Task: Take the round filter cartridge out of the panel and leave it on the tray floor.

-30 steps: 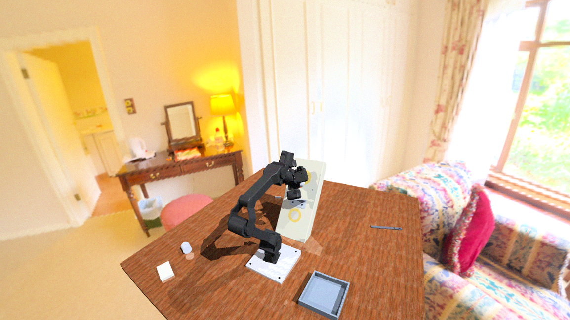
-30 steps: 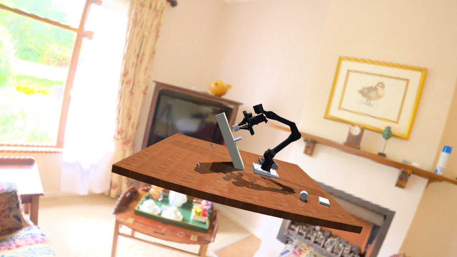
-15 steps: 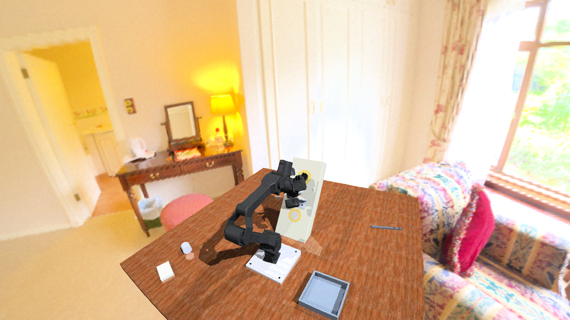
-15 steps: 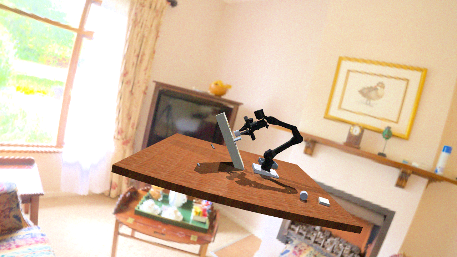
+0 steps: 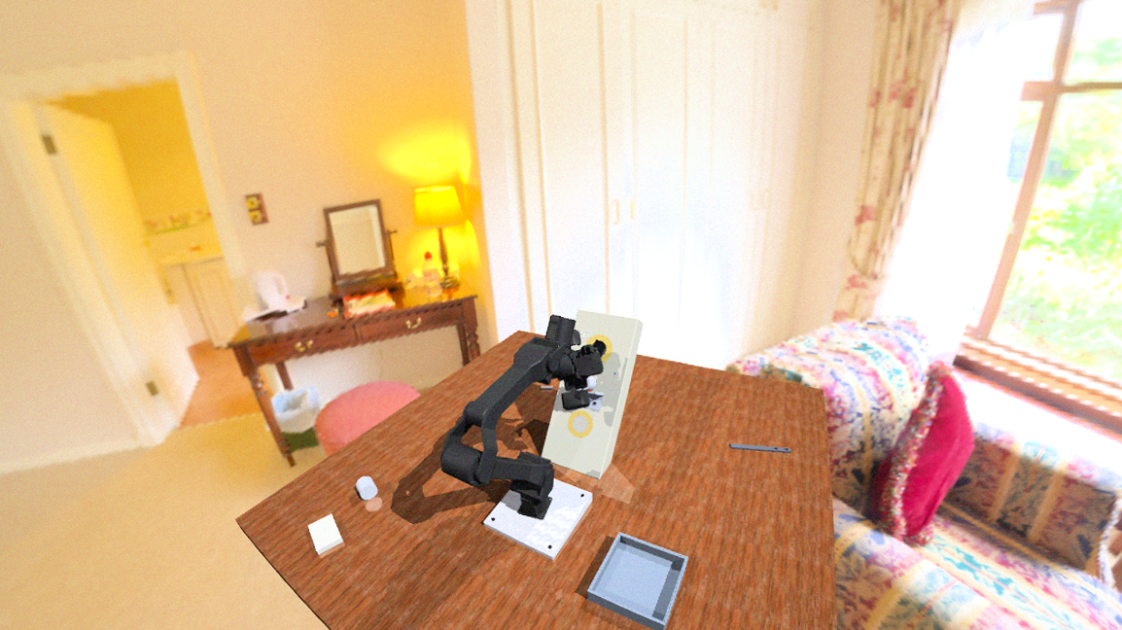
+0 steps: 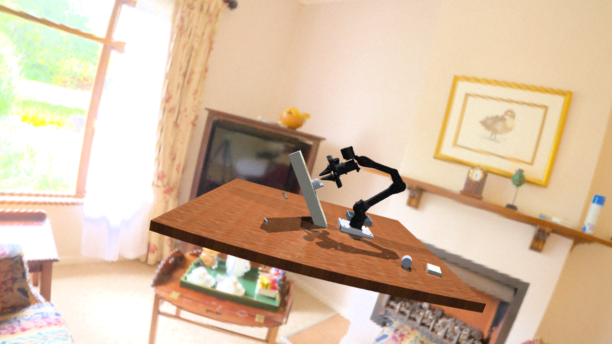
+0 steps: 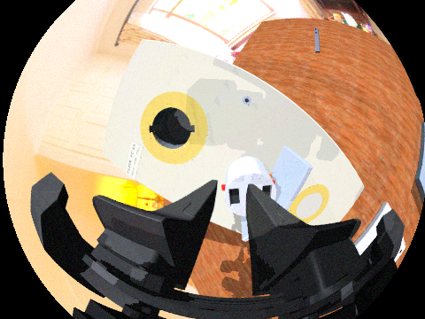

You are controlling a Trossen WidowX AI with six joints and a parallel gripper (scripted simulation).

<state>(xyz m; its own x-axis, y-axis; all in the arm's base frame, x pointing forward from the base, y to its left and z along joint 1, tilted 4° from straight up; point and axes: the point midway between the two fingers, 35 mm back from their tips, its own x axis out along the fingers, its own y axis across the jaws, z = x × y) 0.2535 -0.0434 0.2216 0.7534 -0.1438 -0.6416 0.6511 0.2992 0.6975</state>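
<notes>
My gripper tip is 30 mm above the filter cartridge and 10 mm short of it. From my gripper tip the other things lie so: grey tray 380 mm behind, 230 mm below, 220 mm to the right; then white block 510 mm behind, 490 mm to the left, 230 mm below; then cream service panel 50 mm below, 50 mm ahead, 10 mm to the right.
</notes>
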